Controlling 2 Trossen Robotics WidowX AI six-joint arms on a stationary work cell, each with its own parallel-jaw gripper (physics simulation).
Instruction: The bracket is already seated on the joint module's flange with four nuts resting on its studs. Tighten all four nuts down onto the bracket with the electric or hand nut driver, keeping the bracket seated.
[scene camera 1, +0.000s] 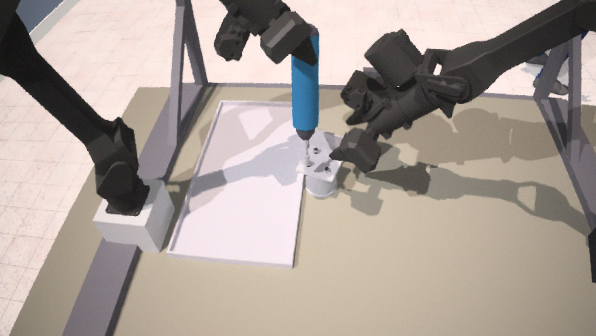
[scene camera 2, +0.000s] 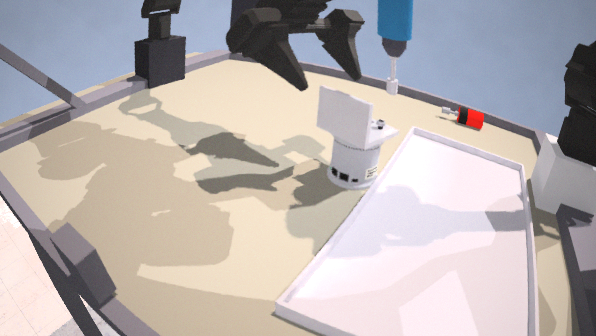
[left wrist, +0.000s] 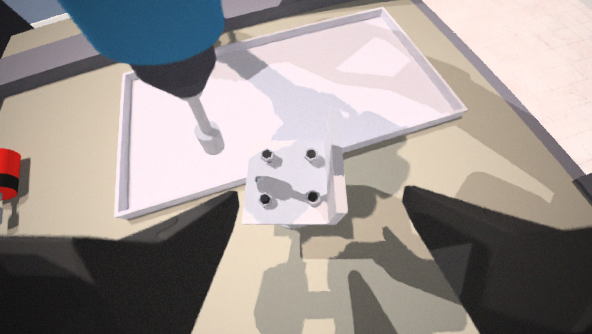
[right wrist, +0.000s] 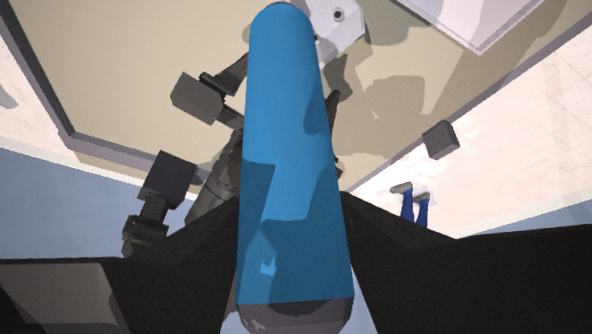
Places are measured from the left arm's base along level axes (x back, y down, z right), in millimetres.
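Pixels of known places: left gripper, fingertip midpoint: (scene camera 1: 339, 139) (scene camera 2: 334, 83) (left wrist: 319, 196); right gripper, fingertip midpoint: (scene camera 1: 310, 58) (right wrist: 289, 203); left arm's base, link origin: (scene camera 2: 159, 38) (right wrist: 159, 199); right arm's base, link origin: (scene camera 1: 128, 200) (scene camera 2: 577, 153).
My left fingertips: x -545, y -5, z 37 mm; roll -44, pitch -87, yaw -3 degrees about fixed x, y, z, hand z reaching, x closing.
Note:
Ahead of a thing's pixels: the offset from my left fingertips to its top centre. "pt": to the spot under its first point.
My right gripper (scene camera 1: 309, 57) (right wrist: 289, 203) is shut on the blue electric nut driver {dx -44, dy -233, dz -44 mm} (scene camera 1: 304, 95) (scene camera 2: 395, 20) (left wrist: 160, 30) (right wrist: 285, 125), held upright. Its socket {dx -41, dy -40, dz -61 mm} (scene camera 2: 392, 86) (left wrist: 209, 139) hangs above the bracket's height, apart from the nuts. The white bracket (scene camera 2: 345, 112) (left wrist: 290, 170) sits on the joint module {dx -28, dy +38, dz -19 mm} (scene camera 1: 321, 187) (scene camera 2: 354, 162). Four dark-centred nuts show on it in the left wrist view, one of them a nut {dx -47, dy +37, dz -35 mm} (left wrist: 267, 155) at the upper left. My left gripper (scene camera 1: 341, 139) (scene camera 2: 331, 84) (left wrist: 319, 196) is open and empty, above and beside the bracket. The red hand driver {dx -59, dy +78, dz -381 mm} (scene camera 2: 470, 118) (left wrist: 9, 172) lies on the table.
The white tray (scene camera 1: 230, 261) (scene camera 2: 526, 200) (left wrist: 122, 150) lies beside the joint module. A white block {dx -311, dy +28, dz -224 mm} (scene camera 1: 120, 232) (scene camera 2: 555, 185) stands beyond the tray. Grey frame posts {pt dx -381, dy -14, dz +76 mm} (scene camera 1: 177, 75) rise at the table's side. A person's legs (right wrist: 422, 207) show beyond the table.

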